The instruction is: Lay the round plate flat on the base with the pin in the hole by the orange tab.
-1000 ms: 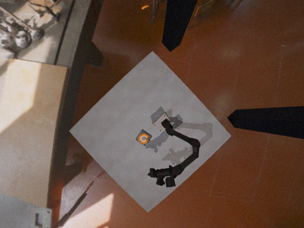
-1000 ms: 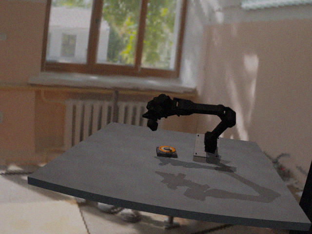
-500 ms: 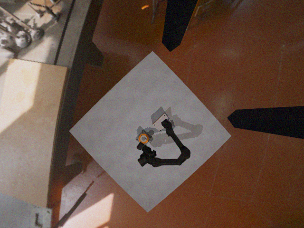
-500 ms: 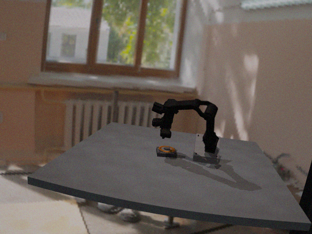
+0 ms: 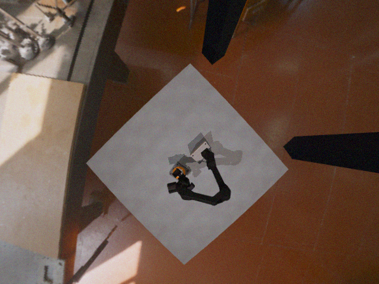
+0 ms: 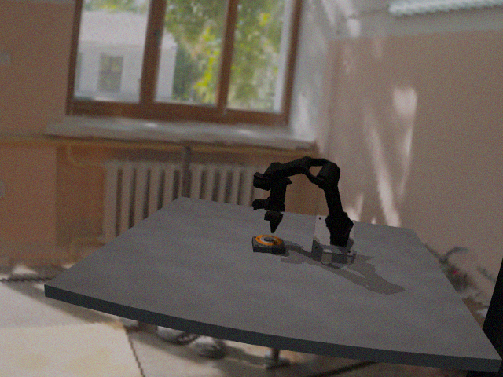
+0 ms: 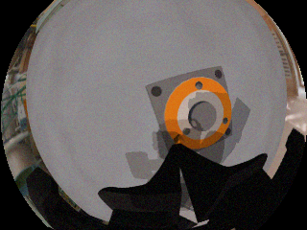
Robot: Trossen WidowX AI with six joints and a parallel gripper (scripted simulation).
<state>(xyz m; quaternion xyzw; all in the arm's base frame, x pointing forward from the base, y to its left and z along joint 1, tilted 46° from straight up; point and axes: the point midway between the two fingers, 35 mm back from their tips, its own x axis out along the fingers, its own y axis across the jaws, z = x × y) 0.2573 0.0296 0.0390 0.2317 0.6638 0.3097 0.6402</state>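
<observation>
My gripper tip is now 20 mm short of the square base, 50 mm to the left of it and 60 mm above it.
</observation>
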